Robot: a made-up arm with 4 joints.
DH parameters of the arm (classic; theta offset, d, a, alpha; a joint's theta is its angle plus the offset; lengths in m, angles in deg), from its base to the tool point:
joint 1: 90 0.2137 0.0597 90
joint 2: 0 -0.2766 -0.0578 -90
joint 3: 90 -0.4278 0.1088 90
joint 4: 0 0.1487 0.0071 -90
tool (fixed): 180 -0.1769 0 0
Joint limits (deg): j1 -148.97..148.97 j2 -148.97..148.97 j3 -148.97..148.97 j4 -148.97..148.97
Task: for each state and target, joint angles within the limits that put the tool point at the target. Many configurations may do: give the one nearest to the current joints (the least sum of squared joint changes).
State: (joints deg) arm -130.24 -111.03 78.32 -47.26
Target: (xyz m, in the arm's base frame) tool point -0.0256 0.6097 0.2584
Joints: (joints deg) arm -136.17 -98.32 71.46 -61.57
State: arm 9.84 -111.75 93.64 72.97
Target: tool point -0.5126 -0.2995 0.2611
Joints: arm -24.64 -52.21 106.04 96.02
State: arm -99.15 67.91 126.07 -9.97
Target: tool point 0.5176 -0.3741 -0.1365
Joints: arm -143.54 83.03 148.97 23.50
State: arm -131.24 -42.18 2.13 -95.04
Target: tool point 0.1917 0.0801 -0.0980
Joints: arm -148.97 -19.09 -21.43 -136.57
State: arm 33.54 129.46 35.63 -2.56
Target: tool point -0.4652 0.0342 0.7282
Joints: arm 39.49 145.19 21.53 -37.58
